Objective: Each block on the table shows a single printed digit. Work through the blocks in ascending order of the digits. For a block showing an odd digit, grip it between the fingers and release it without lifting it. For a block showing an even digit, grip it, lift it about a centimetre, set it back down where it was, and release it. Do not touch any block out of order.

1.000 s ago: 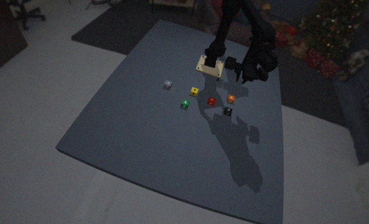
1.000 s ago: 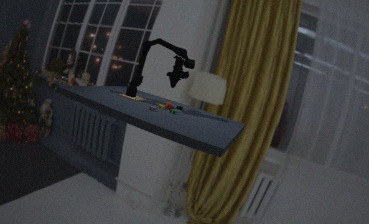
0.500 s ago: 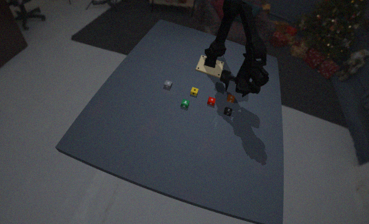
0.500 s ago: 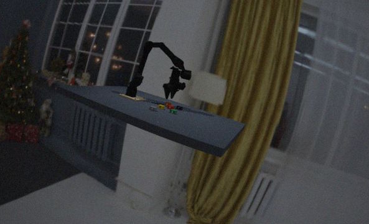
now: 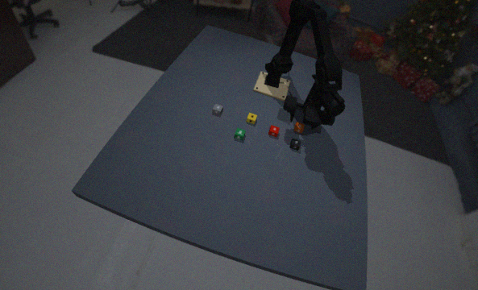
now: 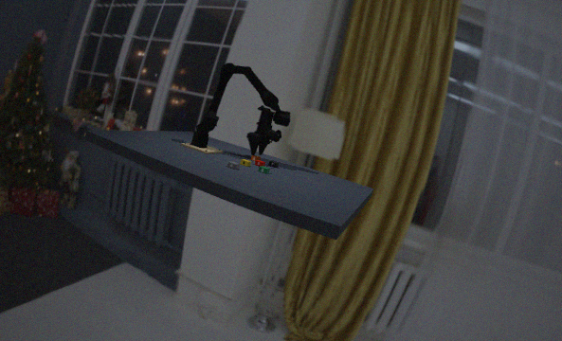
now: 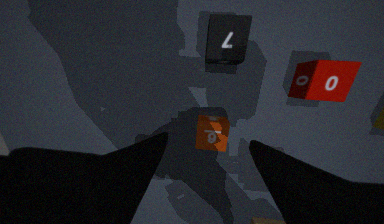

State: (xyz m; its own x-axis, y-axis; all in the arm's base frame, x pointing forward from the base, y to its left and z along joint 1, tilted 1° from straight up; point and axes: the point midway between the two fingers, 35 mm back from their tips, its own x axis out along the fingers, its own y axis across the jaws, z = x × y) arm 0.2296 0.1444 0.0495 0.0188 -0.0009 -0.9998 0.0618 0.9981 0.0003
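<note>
My gripper tip is 1 cm above the orange block. The rest, counted from my gripper tip: red block 10 cm to the right, 6 cm ahead, 1 cm below; dark block 9 cm ahead, 1 cm to the right, 1 cm below; yellow block 19 cm to the right, 3 cm ahead, 1 cm below.
</note>
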